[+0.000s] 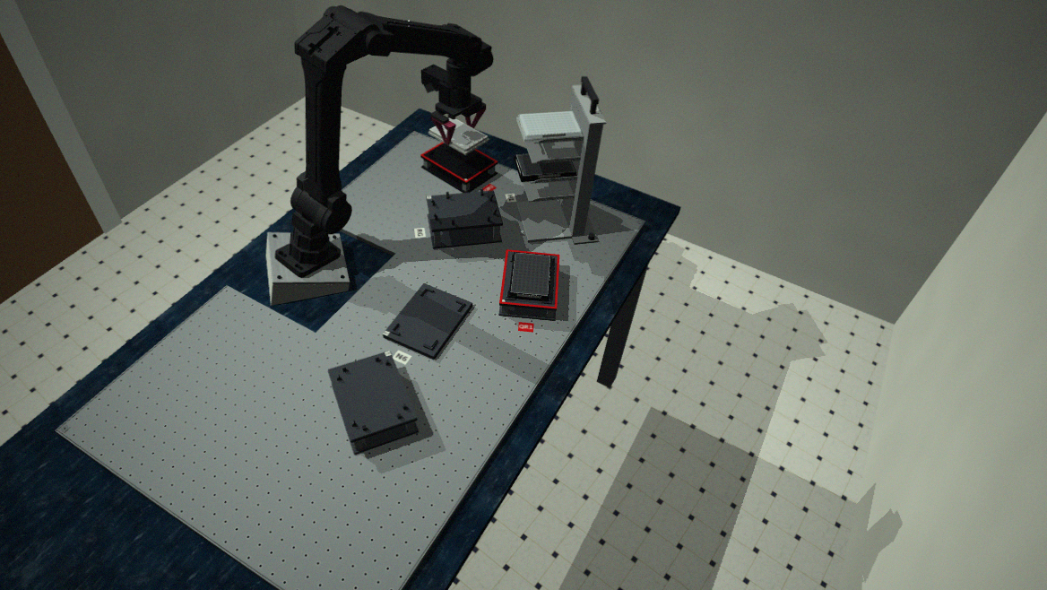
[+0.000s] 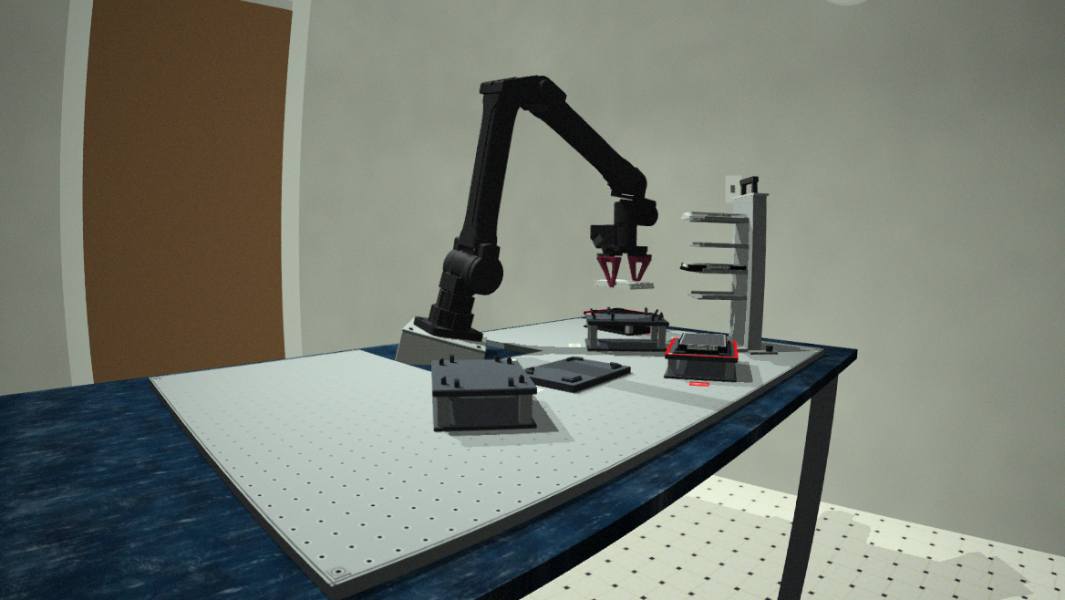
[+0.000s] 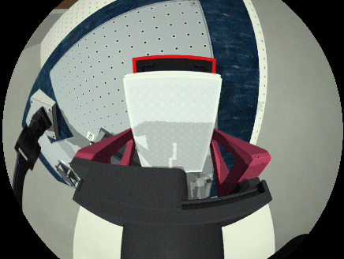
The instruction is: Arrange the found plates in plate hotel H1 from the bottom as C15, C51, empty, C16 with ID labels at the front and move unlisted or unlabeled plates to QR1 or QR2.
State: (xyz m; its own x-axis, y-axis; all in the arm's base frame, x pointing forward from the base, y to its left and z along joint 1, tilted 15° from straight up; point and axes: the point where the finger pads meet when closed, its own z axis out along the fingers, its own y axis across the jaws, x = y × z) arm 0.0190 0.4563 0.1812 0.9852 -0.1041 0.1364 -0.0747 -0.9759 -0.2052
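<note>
The quarantine nest QR2 is 8 cm below my hand. Also, from my hand: quarantine nest QR1: 39 cm ahead, 23 cm to the right, 8 cm below; raised regrip nest RG: 17 cm to the right, 15 cm ahead, 6 cm below; plate hotel H1: 33 cm ahead, 5 cm above, 3 cm to the left.
</note>
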